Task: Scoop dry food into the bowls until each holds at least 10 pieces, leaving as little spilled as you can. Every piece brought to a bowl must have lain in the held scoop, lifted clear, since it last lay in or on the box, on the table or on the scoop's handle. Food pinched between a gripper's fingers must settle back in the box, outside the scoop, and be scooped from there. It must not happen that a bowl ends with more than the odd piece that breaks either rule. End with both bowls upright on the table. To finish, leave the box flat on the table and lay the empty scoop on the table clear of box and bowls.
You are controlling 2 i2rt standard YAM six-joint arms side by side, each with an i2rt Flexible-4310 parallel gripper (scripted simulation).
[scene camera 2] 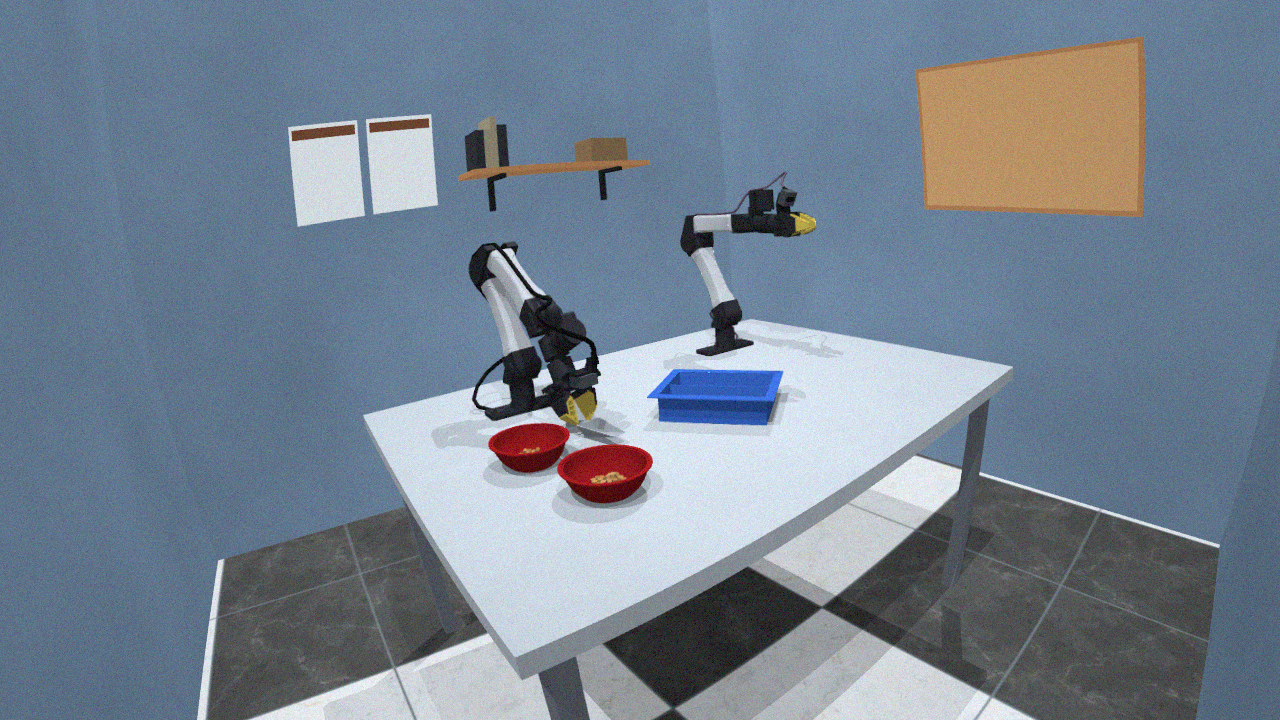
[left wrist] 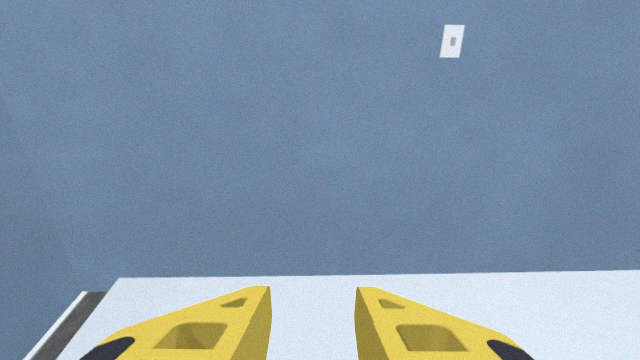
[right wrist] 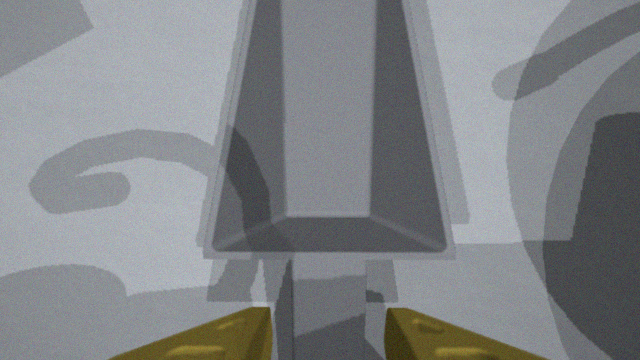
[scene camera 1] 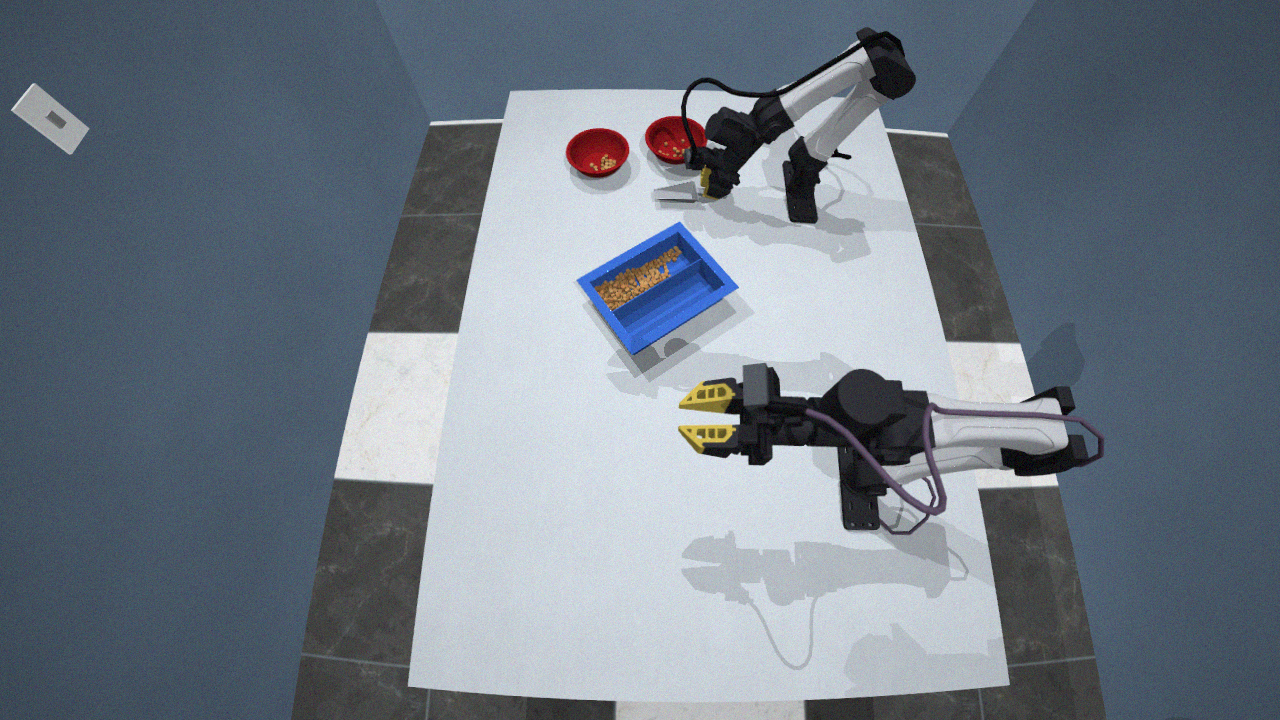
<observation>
left gripper: scene camera 2 812, 224; left wrist 313, 301; scene camera 1 678, 416; not seen in the right wrist view (out of frame)
right gripper: scene camera 2 583, 422; right wrist; scene camera 1; not seen in the left wrist view (out of frame)
blue box: scene camera 2; scene camera 1; not seen in the left wrist view (out of frame); not seen in the right wrist view (out of frame)
same spot on right gripper: (right wrist: 252, 326) = (scene camera 1: 703, 192)
same spot on blue box: (scene camera 2: 733, 387) = (scene camera 1: 645, 292)
</observation>
